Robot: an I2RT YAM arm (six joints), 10 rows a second.
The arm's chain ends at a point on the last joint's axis. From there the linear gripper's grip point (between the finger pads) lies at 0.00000 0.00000 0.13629 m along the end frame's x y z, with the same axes.
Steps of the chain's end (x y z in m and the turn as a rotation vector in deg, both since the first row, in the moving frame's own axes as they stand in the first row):
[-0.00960, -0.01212, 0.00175, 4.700, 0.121, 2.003]
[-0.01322, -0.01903, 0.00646, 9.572, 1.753, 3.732]
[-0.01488, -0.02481, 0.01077, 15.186, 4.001, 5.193]
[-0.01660, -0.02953, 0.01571, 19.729, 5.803, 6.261]
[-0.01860, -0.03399, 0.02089, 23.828, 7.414, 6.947]
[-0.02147, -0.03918, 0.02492, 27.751, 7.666, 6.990]
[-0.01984, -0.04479, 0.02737, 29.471, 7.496, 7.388]
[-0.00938, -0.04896, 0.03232, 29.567, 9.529, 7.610]
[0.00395, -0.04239, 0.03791, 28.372, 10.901, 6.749]
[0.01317, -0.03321, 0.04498, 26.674, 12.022, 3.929]
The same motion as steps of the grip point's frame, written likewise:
[-0.00912, -0.02328, 0.00129, 4.700, 0.121, 2.003]
[-0.00833, -0.04154, 0.00450, 9.572, 1.753, 3.732]
[-0.00387, -0.06001, 0.00569, 15.186, 4.001, 5.193]
[-0.00058, -0.07462, 0.00703, 19.729, 5.803, 6.261]
[0.00182, -0.08771, 0.00818, 23.828, 7.414, 6.947]
[-0.00010, -0.10120, 0.00809, 27.751, 7.666, 6.990]
[0.00153, -0.11034, 0.00865, 29.471, 7.496, 7.388]
[0.01668, -0.11423, 0.01280, 29.567, 9.529, 7.610]
[0.03250, -0.10512, 0.01920, 28.372, 10.901, 6.749]
[0.04265, -0.09293, 0.02760, 26.674, 12.022, 3.929]

